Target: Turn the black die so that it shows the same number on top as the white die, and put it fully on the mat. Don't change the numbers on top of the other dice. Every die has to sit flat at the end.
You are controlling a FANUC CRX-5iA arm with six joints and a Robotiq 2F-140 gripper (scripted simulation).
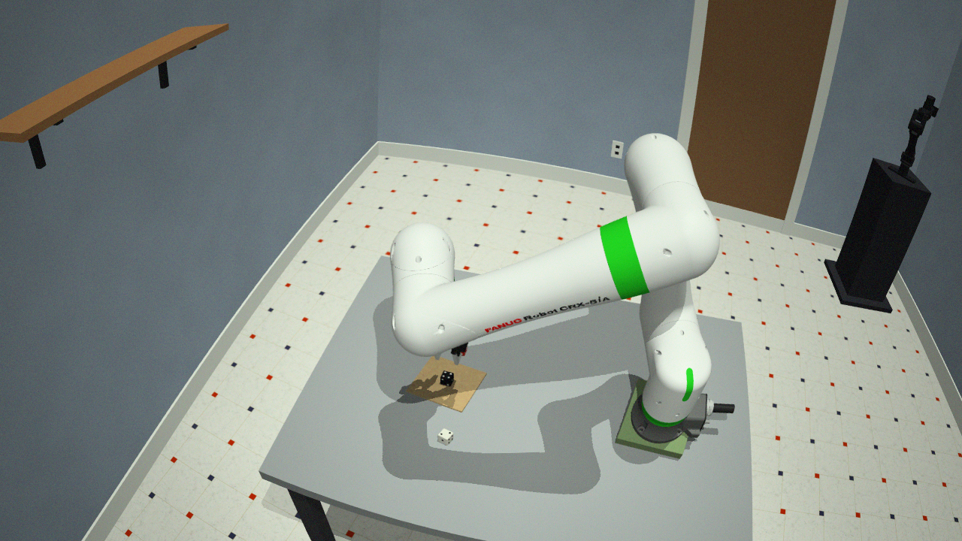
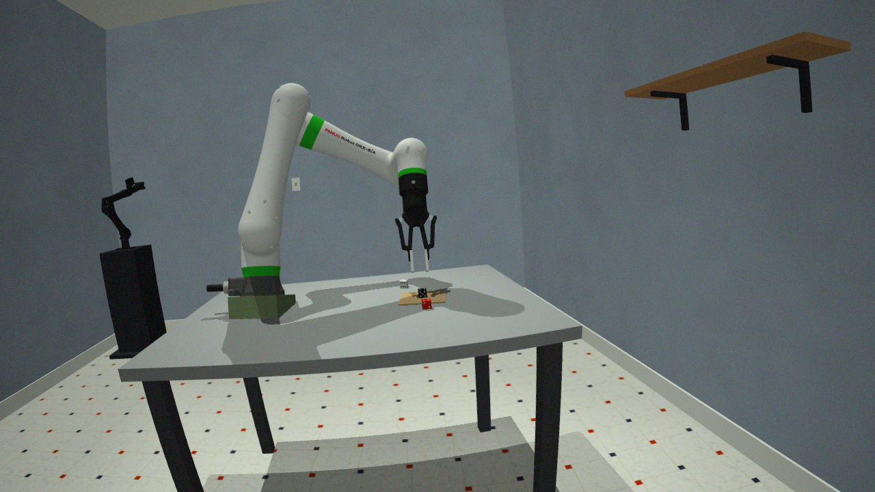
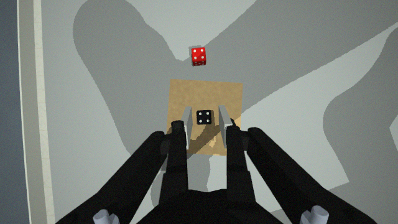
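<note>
Now: the black die 100 mm below my hand and 10 mm to the right of it. The rest, counted from my hand: white die 170 mm to the left, 100 mm below, 40 mm behind; then tan mat 110 mm below, 10 mm to the right; then red die 120 mm to the right, 100 mm below, 10 mm behind.
</note>
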